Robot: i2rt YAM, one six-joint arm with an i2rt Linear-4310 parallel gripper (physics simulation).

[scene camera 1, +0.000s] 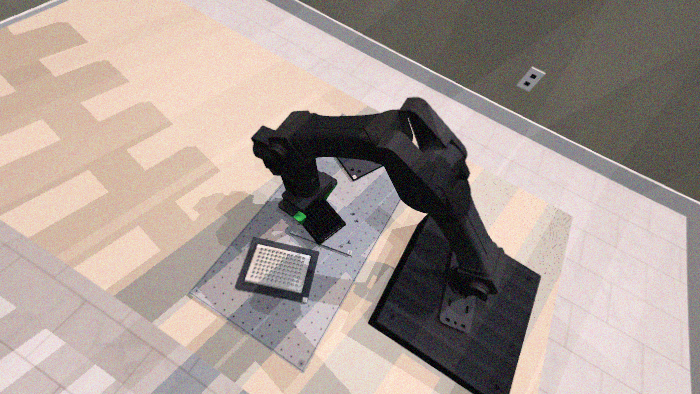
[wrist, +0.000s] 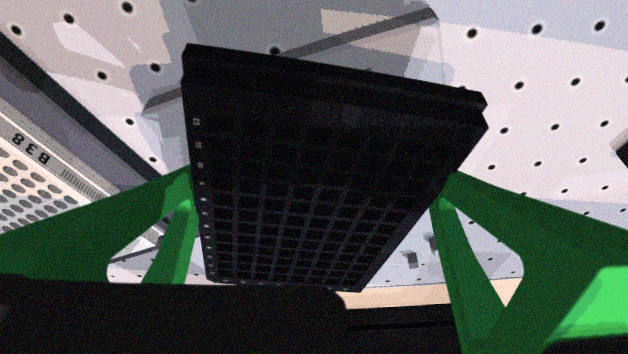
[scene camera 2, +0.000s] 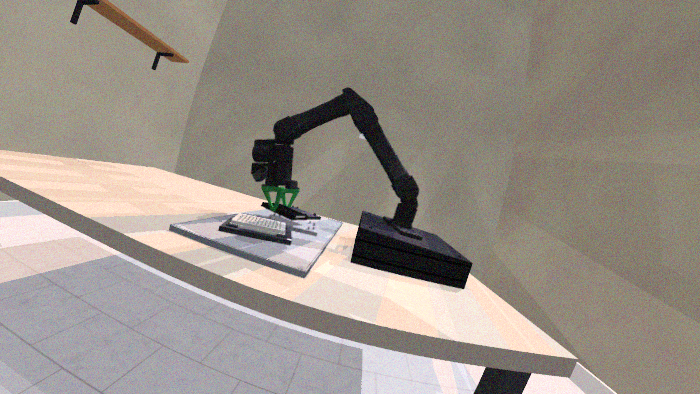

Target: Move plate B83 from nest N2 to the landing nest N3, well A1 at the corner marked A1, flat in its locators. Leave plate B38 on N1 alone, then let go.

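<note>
My gripper (scene camera 1: pixel 316 206) (scene camera 2: pixel 281 206) (wrist: pixel 314 177) is shut on black plate B83 (scene camera 1: pixel 322 225) (scene camera 2: pixel 290 213) (wrist: pixel 320 150), a green finger on each side. The plate hangs low over the middle of the perforated board; small numbers run along its left edge in the wrist view. Beneath and beside it shows a pale, faint nest with a thin grey bar (scene camera 1: pixel 325 244) (wrist: pixel 357 32), seemingly N3; its A1 mark is not readable. White plate B38 (scene camera 1: pixel 277 267) (scene camera 2: pixel 257 221) (wrist: pixel 30 200) sits in dark nest N1 (scene camera 1: pixel 270 290) (wrist: pixel 65 115). Dark nest N2 (scene camera 1: pixel 361 167) is partly hidden behind the arm.
The perforated board (scene camera 1: pixel 280 325) (scene camera 2: pixel 295 262) lies on the wooden table. Small grey posts (wrist: pixel 411 259) stand on the board near the held plate. The arm's black base block (scene camera 1: pixel 415 310) (scene camera 2: pixel 410 260) stands beside the board. N1 lies close to the left finger in the wrist view.
</note>
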